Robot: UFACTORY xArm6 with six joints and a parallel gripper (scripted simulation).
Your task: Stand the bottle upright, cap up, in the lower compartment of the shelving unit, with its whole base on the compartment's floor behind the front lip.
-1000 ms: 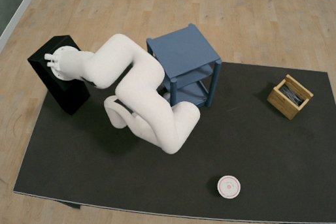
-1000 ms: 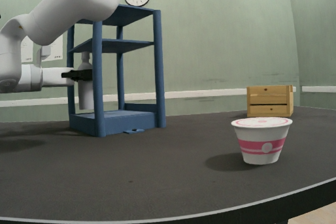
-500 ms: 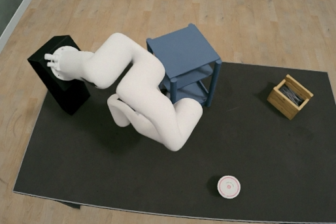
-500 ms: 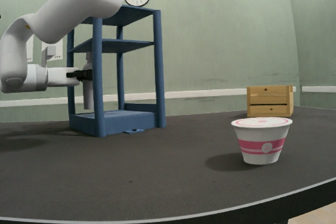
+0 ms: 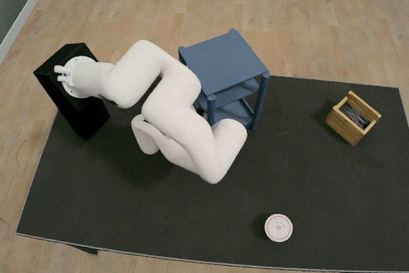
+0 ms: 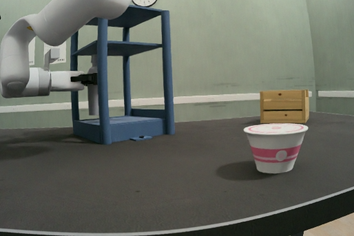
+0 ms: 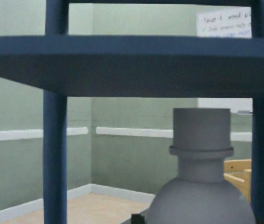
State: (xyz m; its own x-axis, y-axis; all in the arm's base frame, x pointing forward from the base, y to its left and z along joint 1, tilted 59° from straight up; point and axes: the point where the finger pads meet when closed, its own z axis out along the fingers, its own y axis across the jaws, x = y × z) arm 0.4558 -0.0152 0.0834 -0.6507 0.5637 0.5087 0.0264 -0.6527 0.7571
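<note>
Now: the bottle 10 mm above my hand. From my hand the other things lie so: pink cup (50 mm ahead, 520 mm to the right, 130 mm below); shelving unit (70 mm ahead, 20 mm above); wooden crate (560 mm ahead, 270 mm to the right, 120 mm below).
</note>
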